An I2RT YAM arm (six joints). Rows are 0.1 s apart.
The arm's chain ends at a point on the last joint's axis. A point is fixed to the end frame.
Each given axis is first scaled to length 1.
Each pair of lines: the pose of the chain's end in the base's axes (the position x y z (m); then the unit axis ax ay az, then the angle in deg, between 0 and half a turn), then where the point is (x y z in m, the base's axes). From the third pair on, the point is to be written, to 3 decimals.
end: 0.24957, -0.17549, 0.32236, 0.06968, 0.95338, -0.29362, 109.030
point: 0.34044 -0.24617 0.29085
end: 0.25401, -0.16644, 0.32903, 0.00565, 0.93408, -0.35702, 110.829
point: 0.34442 -0.24035 0.30436
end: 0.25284, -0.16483, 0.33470, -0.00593, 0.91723, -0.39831, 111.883
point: 0.341 -0.243 0.315
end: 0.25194, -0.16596, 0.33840, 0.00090, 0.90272, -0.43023, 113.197
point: 0.336 -0.249 0.322
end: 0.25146, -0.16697, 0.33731, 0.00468, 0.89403, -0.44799, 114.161
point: 0.333 -0.253 0.322
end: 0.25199, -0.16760, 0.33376, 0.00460, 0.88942, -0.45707, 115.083
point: 0.332 -0.255 0.319
